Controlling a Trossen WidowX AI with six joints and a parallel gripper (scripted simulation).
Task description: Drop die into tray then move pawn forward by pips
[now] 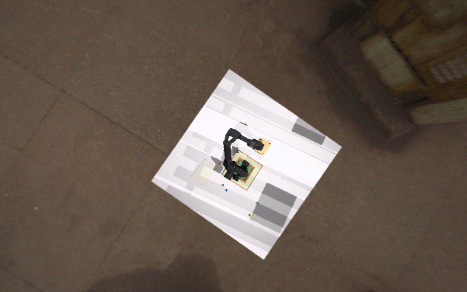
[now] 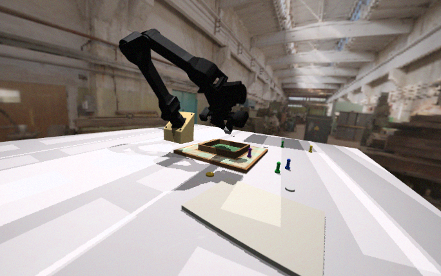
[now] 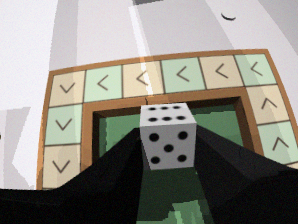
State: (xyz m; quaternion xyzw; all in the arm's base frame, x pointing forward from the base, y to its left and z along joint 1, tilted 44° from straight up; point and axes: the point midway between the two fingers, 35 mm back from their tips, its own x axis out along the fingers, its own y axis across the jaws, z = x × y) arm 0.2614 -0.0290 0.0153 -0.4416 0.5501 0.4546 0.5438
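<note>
The die lies right at my gripper tip. The rest, counted from my gripper tip: green dice tray 80 mm below, 30 mm to the right; purple pawn 110 mm ahead, 70 mm to the right, 60 mm below; blue pawn 240 mm ahead, 80 mm to the right, 70 mm below.
</note>
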